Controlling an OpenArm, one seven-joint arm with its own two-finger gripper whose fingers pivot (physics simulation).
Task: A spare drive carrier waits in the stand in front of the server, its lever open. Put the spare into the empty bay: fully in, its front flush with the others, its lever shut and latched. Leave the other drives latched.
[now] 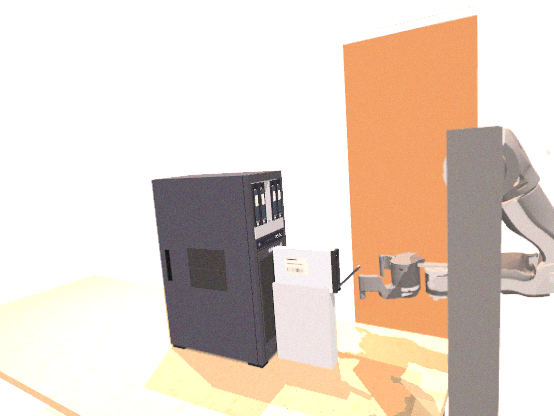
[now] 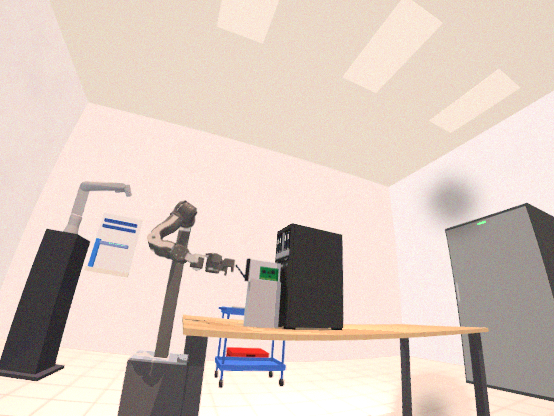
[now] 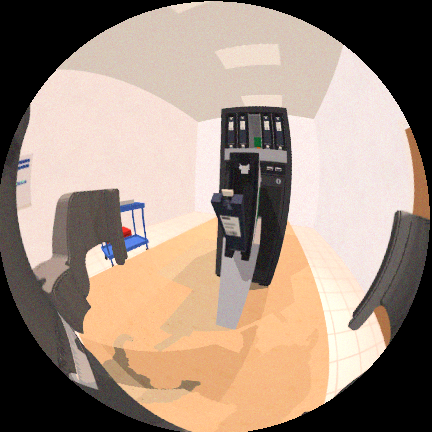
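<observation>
The spare drive carrier (image 1: pixel 320 265) (image 2: pixel 254 270) (image 3: pixel 252 162) sits upright in the pale stand (image 1: pixel 305 325) (image 2: pixel 262 305) (image 3: pixel 232 300). Its lever (image 1: pixel 349 278) (image 2: pixel 241 272) (image 3: pixel 231 227) is open and slants up and out toward my gripper. The dark server (image 1: pixel 210 220) (image 2: pixel 315 280) (image 3: pixel 276 215) stands behind the stand. Its empty bay (image 3: pixel 254 125) lies between two drives on the left (image 3: pixel 237 131) and two on the right (image 3: pixel 272 131); their levers look shut. My gripper (image 1: pixel 372 275) (image 2: pixel 231 267) (image 3: pixel 219 257) is open and empty, just in front of the lever's free end, not touching it.
The server and stand are on a wooden table (image 1: pixel 75 320) (image 2: pixel 400 331) (image 3: pixel 200 300). A blue cart (image 2: pixel 250 364) (image 3: pixel 125 245) stands beyond the table. Another arm on a black pedestal (image 2: pixel 45 300) and a large grey cabinet (image 2: pixel 500 300) are farther away. An orange panel (image 1: pixel 410 150) is behind my gripper.
</observation>
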